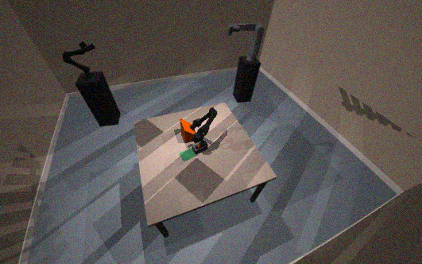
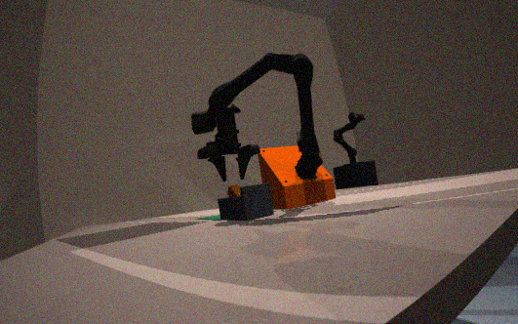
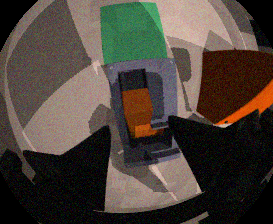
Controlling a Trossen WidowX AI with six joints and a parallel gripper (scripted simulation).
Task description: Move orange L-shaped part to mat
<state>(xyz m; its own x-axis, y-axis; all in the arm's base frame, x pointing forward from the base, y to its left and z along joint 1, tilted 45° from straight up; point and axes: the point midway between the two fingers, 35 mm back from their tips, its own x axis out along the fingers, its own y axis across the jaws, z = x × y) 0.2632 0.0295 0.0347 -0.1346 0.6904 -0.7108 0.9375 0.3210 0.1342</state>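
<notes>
The orange L-shaped part is 70 mm below my gripper tip, 30 mm to the left of it and 30 mm behind it. The rest, counted from my gripper tip: green mat (140 mm to the right, 130 mm below, 30 mm ahead).
</notes>
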